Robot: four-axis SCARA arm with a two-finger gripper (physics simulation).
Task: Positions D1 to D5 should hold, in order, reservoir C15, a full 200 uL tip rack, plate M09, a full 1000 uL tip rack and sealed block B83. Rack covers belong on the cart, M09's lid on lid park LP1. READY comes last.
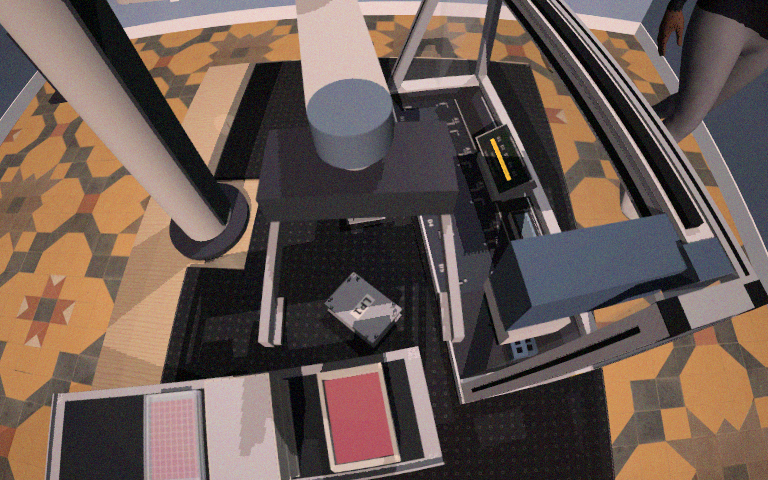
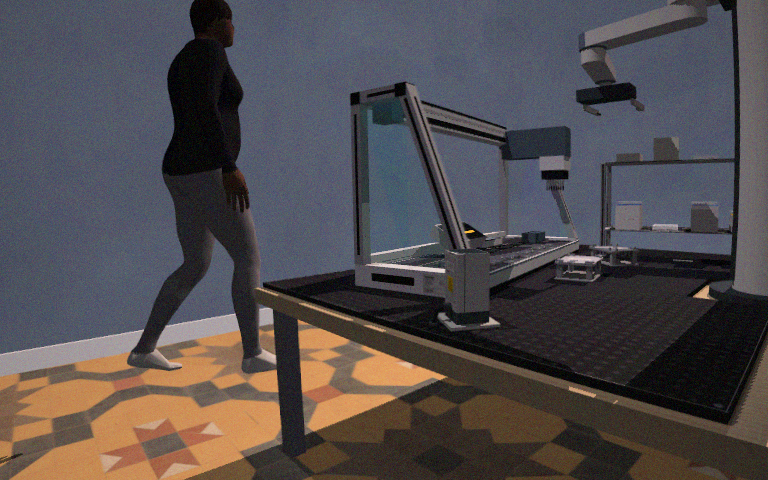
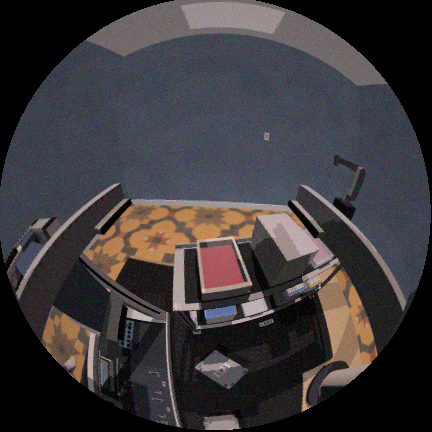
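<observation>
My gripper [image 1: 362,337] [image 2: 615,109] [image 3: 207,190] is open and empty, high above the bench beside the cart. Lid park LP1 [image 1: 378,325] [image 3: 222,381] stands bare below it. The cart [image 1: 431,438] [image 3: 178,280] bears, on its lower shelf, a blue-topped rack [image 3: 220,313], a pale flat plate [image 3: 255,306], another blue-edged rack [image 3: 296,289] and a yellow-edged item [image 3: 314,281]. I cannot read their names. The deck [image 1: 433,243] [image 3: 150,357] shows no labware at D4 and D5; D1 to D3 are partly hidden by my hand. A screen [image 1: 501,159] [image 2: 470,230] shows a yellow bar; its text is unreadable.
A red-bottomed box [image 1: 357,417] [image 3: 220,266], a tall pale box [image 3: 287,237] and a pink gridded item [image 1: 174,435] [image 3: 320,248] stand up top by the cart. The blue pipetting head [image 1: 594,266] [image 2: 538,142] overhangs the deck's end. A person [image 2: 203,107] stands behind the bench.
</observation>
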